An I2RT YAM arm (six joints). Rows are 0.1 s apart.
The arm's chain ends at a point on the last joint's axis. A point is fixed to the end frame.
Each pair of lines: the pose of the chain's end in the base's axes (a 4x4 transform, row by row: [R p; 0 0 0 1], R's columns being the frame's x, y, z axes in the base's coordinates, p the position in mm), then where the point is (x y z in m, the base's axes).
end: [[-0.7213 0.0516 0.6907 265.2], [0.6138 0.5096 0.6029 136.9], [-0.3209 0.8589 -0.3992 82.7], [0 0 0 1]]
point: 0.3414 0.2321 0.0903
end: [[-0.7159 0.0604 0.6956 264.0], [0.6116 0.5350 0.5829 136.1], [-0.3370 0.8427 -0.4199 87.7], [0 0 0 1]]
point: 0.3413 0.2306 0.0922
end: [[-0.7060 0.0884 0.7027 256.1], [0.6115 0.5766 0.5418 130.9], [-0.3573 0.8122 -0.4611 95.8], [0 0 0 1]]
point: 0.3358 0.2235 0.0940
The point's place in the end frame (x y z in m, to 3 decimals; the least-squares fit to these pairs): 0.001 0.059 0.107
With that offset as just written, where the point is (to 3 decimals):
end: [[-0.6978 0.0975 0.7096 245.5], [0.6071 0.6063 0.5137 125.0], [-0.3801 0.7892 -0.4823 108.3], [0 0 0 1]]
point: 0.326 0.216 0.103
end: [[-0.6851 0.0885 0.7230 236.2], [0.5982 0.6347 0.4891 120.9], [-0.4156 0.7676 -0.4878 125.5], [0 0 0 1]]
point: 0.318 0.211 0.118
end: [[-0.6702 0.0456 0.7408 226.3], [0.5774 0.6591 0.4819 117.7], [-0.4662 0.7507 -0.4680 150.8], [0 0 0 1]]
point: 0.308 0.209 0.145
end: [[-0.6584 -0.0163 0.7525 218.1], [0.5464 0.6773 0.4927 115.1], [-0.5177 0.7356 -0.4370 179.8], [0 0 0 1]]
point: 0.297 0.208 0.176
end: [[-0.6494 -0.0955 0.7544 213.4], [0.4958 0.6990 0.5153 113.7], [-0.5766 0.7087 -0.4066 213.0], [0 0 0 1]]
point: 0.288 0.211 0.211
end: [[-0.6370 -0.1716 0.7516 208.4], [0.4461 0.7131 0.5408 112.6], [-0.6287 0.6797 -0.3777 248.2], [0 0 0 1]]
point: 0.278 0.213 0.247
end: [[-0.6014 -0.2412 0.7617 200.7], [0.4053 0.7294 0.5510 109.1], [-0.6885 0.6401 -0.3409 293.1], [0 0 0 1]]
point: 0.267 0.211 0.294
